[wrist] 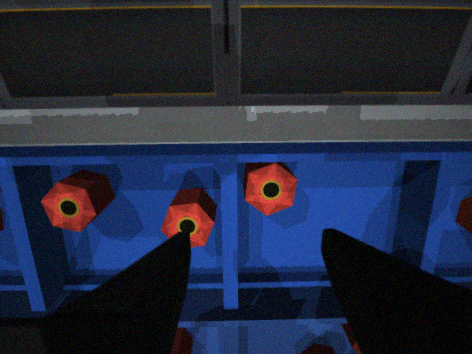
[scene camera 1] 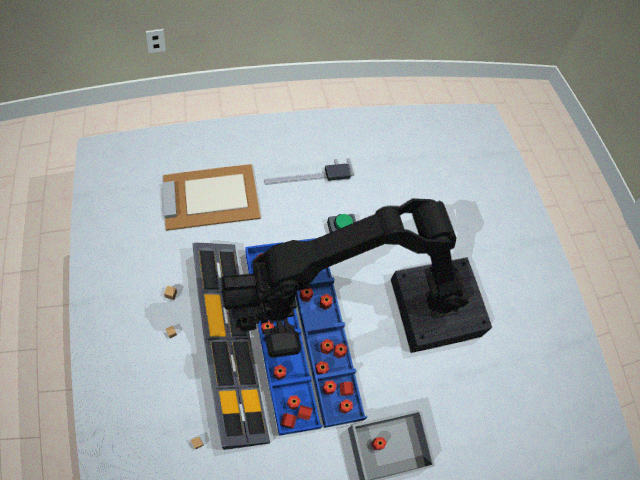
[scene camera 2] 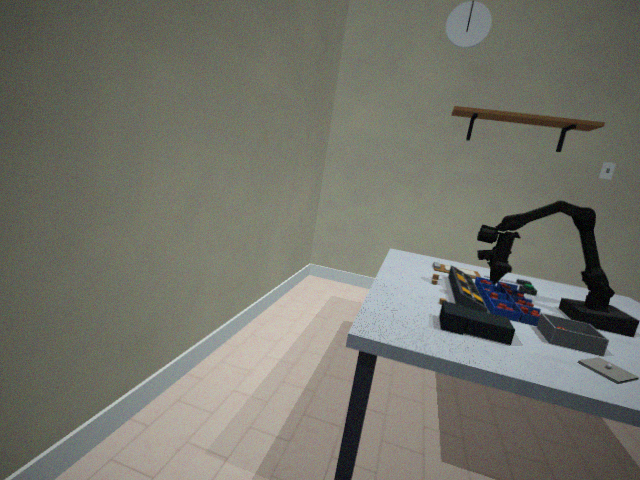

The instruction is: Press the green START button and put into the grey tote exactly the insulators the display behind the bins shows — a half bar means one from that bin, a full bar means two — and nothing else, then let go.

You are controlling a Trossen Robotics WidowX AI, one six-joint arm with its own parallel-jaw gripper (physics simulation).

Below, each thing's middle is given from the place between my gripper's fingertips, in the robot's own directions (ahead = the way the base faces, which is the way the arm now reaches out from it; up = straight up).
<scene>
Now: hand 21 cm past the grey tote (scene camera 1: 407, 441), 29 cm to the right of it and 4 cm above it. From my hand the other things lie so: grey tool (scene camera 1: 337, 171): 15 cm behind, 42 cm to the right, 6 cm below; then dark block (scene camera 2: 455, 318): 10 cm ahead, 42 cm to the left, 4 cm below; then tan tray with cream pad (scene camera 1: 222, 195): 11 cm ahead, 37 cm to the right, 6 cm below.
</scene>
